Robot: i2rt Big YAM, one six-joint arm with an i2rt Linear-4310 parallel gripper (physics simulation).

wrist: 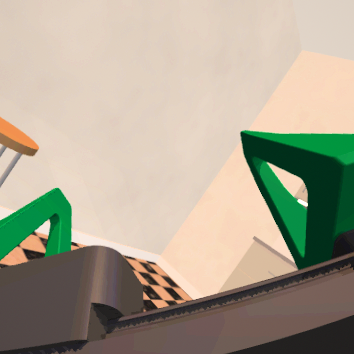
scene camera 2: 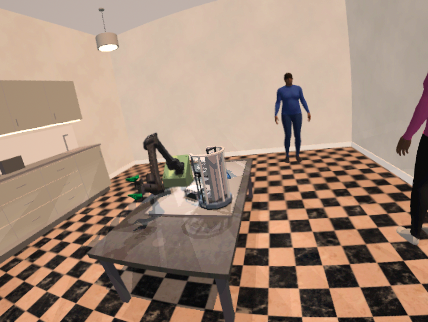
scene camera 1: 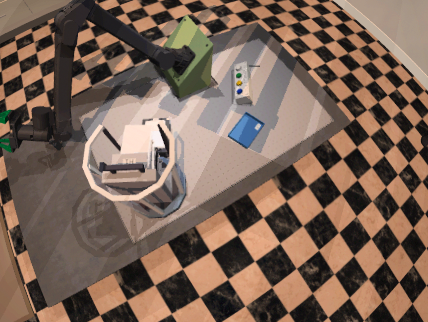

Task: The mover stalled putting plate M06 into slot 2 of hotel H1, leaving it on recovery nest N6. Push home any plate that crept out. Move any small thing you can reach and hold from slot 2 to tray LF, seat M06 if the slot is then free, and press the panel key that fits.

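Where they show: gripper, between the fingertips: (wrist: 149, 170) (scene camera 2: 126, 187); arm's base, origin of its link: (scene camera 2: 179, 168) (scene camera 1: 183, 60).
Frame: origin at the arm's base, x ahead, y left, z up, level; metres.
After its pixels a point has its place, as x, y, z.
My gripper (scene camera 1: 5, 131) (scene camera 2: 133, 188) {0.011, -0.792, 0.178} (wrist: 149, 170) {0.011, -0.792, 0.178} is open and empty, its green fingers wide apart, beyond the table's left side and away from the hotel. The hotel H1 (scene camera 1: 131, 198) {0.518, -0.427, 0.243} (scene camera 2: 218, 177) {0.484, -0.474, 0.076} is a round, caged tower with a pale top ring and a dark handle. Its slots, plates and any small thing in slot 2 cannot be made out. A pale and dark fixture (scene camera 1: 158, 136) {0.245, -0.270, -0.076} shows partly behind the ring; whether it is nest N6 with M06 is unclear. The blue tray (scene camera 1: 244, 131) {0.395, 0.080, -0.148} lies right of the hotel. The key panel (scene camera 1: 244, 99) {0.274, 0.161, -0.100} has green, yellow and blue keys.
The arm is mounted on a green slanted block (scene camera 1: 200, 67) {0.075, 0.042, -0.004} (scene camera 2: 172, 176) {-0.070, -0.052, -0.055} at the table's back. The hotel stands on a perforated light board (scene camera 1: 210, 170) {0.466, -0.154, -0.151}. A person in blue (scene camera 2: 291, 102) stands beyond the table; another in magenta (scene camera 2: 421, 117) is at the right edge.
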